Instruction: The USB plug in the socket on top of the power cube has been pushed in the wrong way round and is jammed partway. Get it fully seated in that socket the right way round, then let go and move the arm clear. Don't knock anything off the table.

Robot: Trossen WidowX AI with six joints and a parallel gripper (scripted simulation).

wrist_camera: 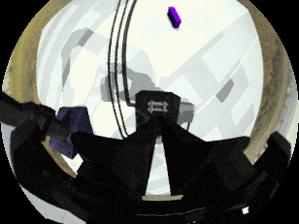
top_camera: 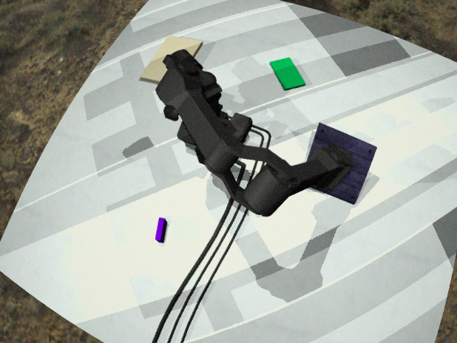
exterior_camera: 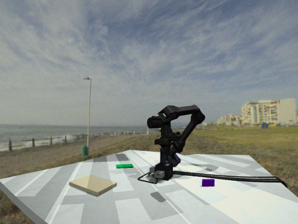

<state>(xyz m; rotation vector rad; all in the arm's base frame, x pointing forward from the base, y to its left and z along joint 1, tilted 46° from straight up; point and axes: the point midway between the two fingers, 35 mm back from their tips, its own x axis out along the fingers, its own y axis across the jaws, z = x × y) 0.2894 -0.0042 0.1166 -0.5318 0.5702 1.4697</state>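
Now: gripper tip 20 mm above the USB plug. Round my gripper tip: green card 350 mm to the right, 120 mm below, 80 mm behind; then purple block 220 mm to the left, 110 mm below, 40 mm ahead; then tan slab 290 mm ahead, 280 mm to the right, 120 mm below.
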